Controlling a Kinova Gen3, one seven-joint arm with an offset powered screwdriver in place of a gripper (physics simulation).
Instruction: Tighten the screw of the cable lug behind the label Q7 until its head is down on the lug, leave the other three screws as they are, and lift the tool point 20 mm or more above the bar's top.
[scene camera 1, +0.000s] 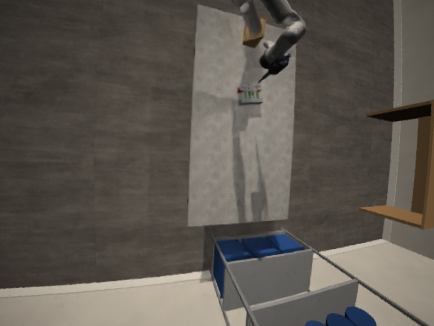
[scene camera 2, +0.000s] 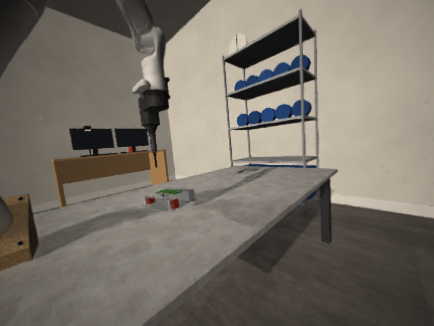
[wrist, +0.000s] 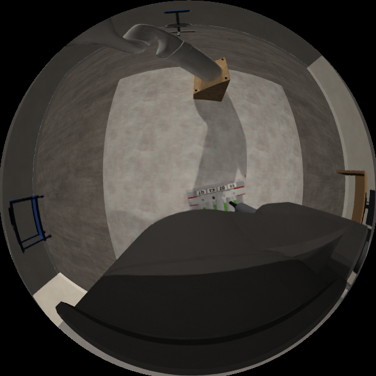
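Seen in the pictures: hand, tool point: (scene camera 1: 258, 82) (scene camera 2: 156, 168); arm's base, link origin: (scene camera 1: 256, 29).
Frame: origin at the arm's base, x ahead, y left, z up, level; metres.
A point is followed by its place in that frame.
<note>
The bar (scene camera 1: 251, 102) {x 0.525, y -0.001, z -0.051 m} (scene camera 2: 188, 195) {x 0.508, y -0.083, z -0.064 m} (wrist: 192, 201) lies on the table, with red parts and green-sleeved cable lugs (scene camera 1: 251, 95) {x 0.456, y 0.018, z -0.092 m} (scene camera 2: 170, 191) {x 0.491, y 0.026, z -0.056 m} (wrist: 226, 205). In the wrist view its labels appear upside down; the leftmost label (wrist: 201, 192) seems to read Q7. The screws are too small to tell how far each head stands up. My screwdriver tip (scene camera 1: 259, 81) {x 0.427, y -0.013, z 0.084 m} (scene camera 2: 156, 166) {x 0.421, y -0.011, z 0.070 m} (wrist: 231, 203) is in the air above the bar, pointing down in scene camera 2, apart from it. In the wrist view it overlaps the right part of the bar, away from the Q7 end. The tool has no fingers; its housing hides the bar's lower side there.
The arm's wooden base block (scene camera 1: 254, 34) {x 0.045, y -0.014, z 0.005 m} (scene camera 2: 19, 230) {x 0.053, y -0.032, z -0.027 m} (wrist: 212, 91) stands on the table (scene camera 1: 215, 165) {x 1.003, y -0.257, z -0.094 m} (scene camera 2: 225, 220) {x 0.463, y -0.322, z -0.094 m} (wrist: 145, 140). A shelf rack (scene camera 2: 301, 100) with blue items and a desk (scene camera 2: 95, 170) with monitors stand beyond the table.
</note>
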